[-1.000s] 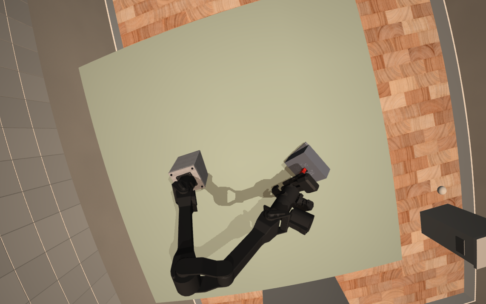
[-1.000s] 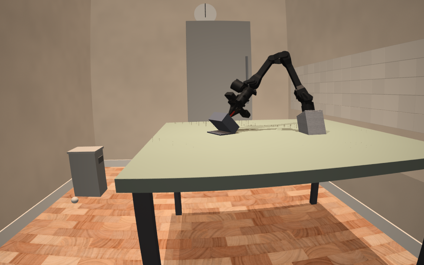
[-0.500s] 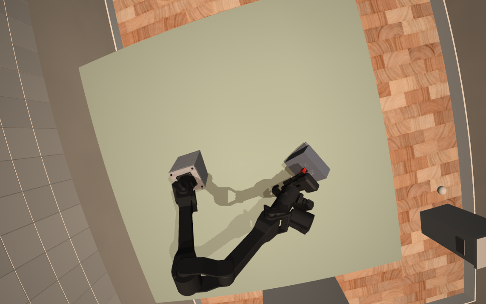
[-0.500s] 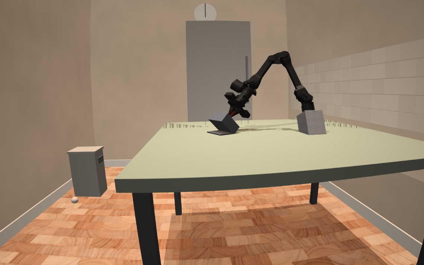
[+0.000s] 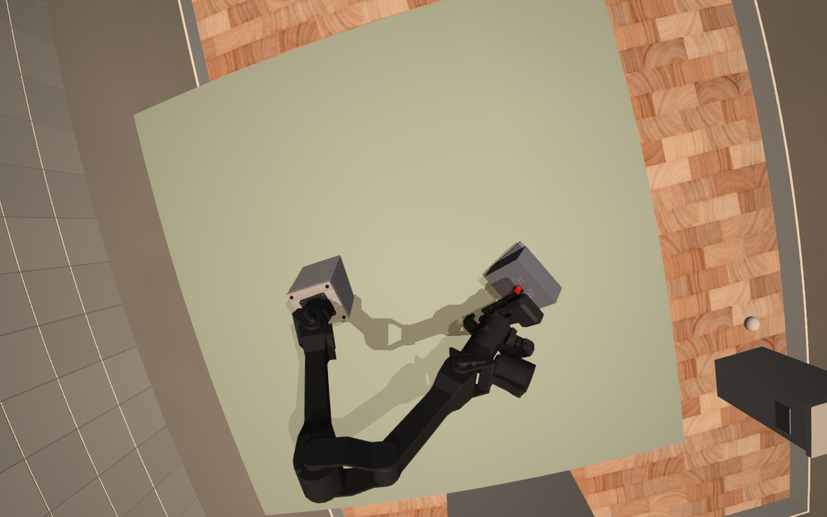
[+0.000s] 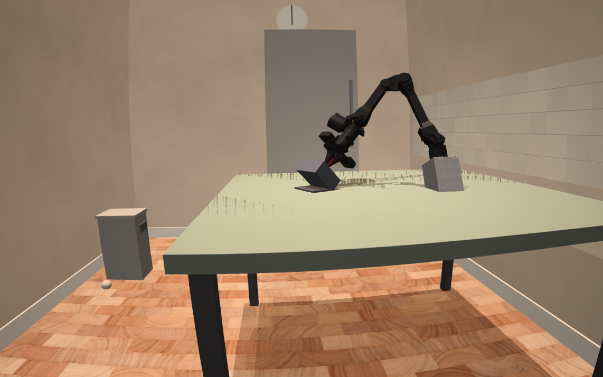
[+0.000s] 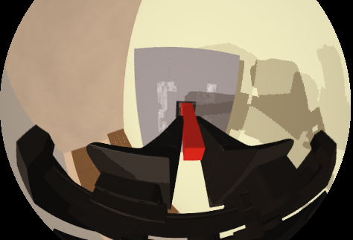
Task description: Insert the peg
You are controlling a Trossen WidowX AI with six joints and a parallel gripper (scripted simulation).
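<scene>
Now: hand 2 cm short of the red peg, 1 cm to the right of it and 2 cm above it.
</scene>
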